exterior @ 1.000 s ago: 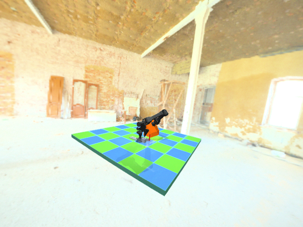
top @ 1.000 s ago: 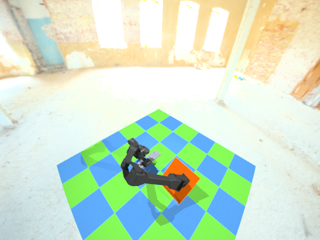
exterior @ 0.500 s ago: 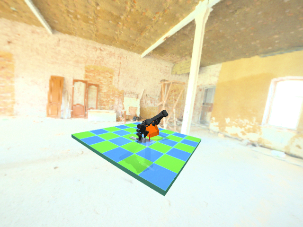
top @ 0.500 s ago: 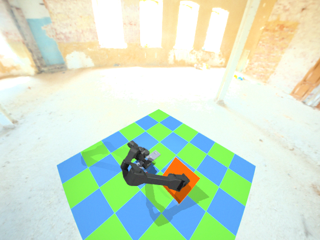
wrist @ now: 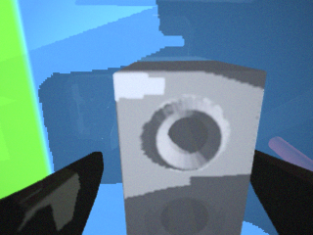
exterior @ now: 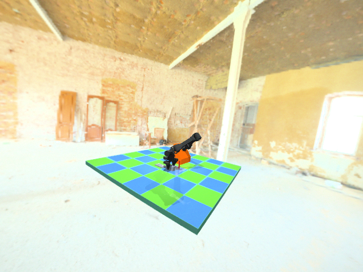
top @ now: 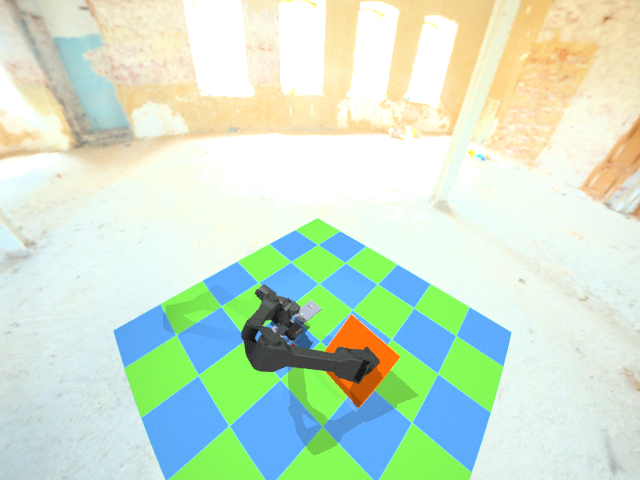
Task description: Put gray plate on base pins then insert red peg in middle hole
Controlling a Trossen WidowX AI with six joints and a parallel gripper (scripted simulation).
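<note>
My gripper tip is 20 mm short of the gray base and 140 mm to the left of it. From my gripper tip the other things lie so: gray plate: 30 mm above; then red peg: 110 mm behind, 20 mm to the left, 30 mm above.
</note>
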